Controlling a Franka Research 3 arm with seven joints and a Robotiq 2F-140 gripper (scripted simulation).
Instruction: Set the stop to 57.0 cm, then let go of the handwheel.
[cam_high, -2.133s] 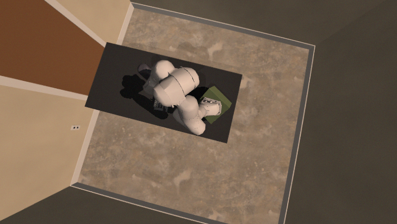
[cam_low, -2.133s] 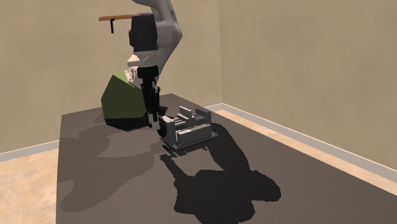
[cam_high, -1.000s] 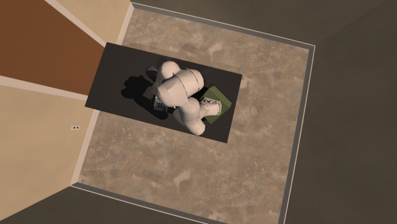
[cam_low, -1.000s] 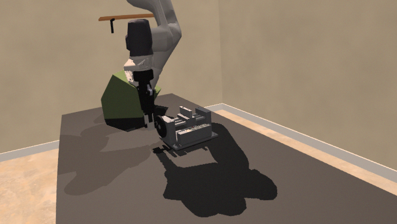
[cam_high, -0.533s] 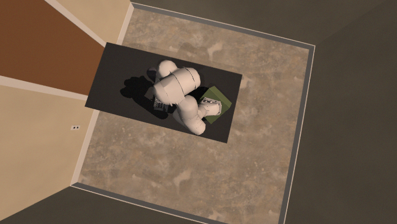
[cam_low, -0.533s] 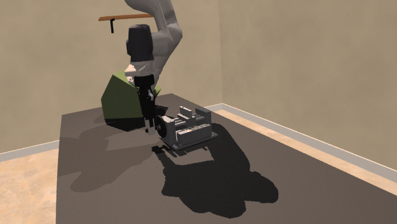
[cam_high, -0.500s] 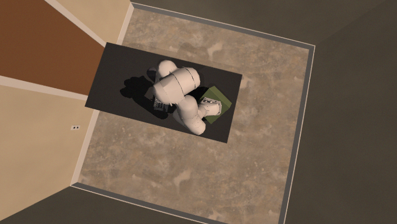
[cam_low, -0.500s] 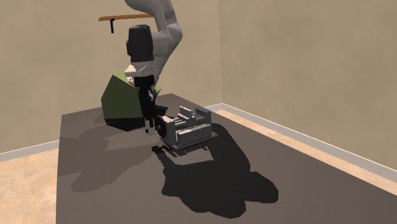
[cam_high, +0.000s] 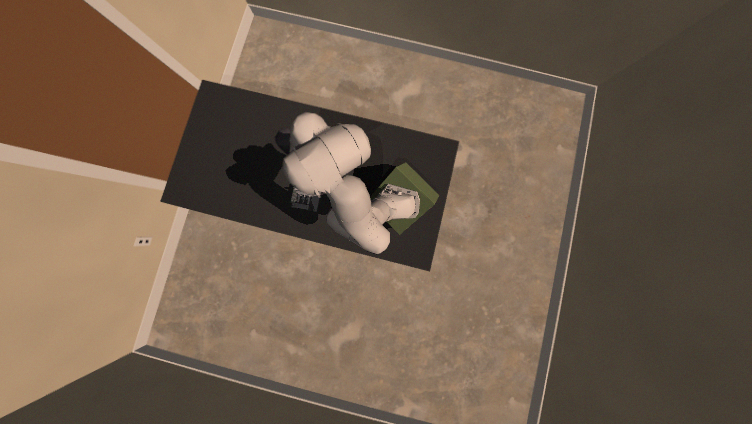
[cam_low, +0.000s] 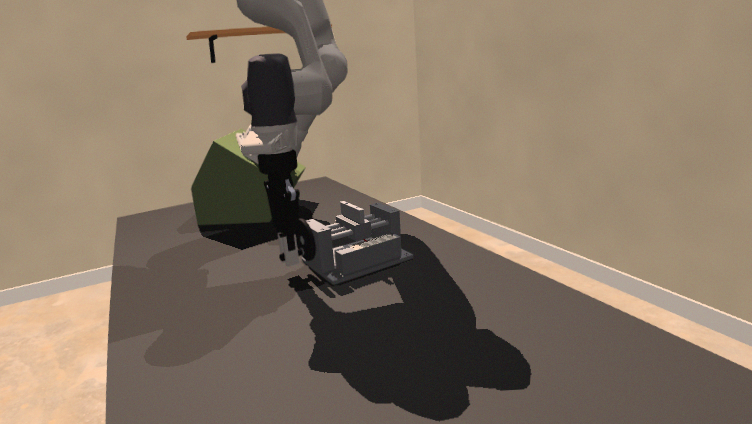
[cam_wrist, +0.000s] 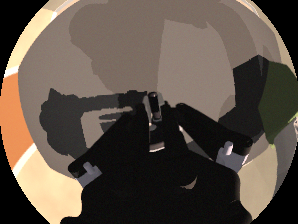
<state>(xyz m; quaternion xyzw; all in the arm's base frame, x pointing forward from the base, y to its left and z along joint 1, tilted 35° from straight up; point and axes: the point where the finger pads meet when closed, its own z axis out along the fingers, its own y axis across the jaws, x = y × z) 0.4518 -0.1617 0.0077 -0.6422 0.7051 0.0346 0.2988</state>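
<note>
Right now the handwheel is 2 cm to the left of my hand and 1 cm below it. The rest, counted from my hand: grey stop fixture 15 cm to the left, 3 cm above, 2 cm ahead.
</note>
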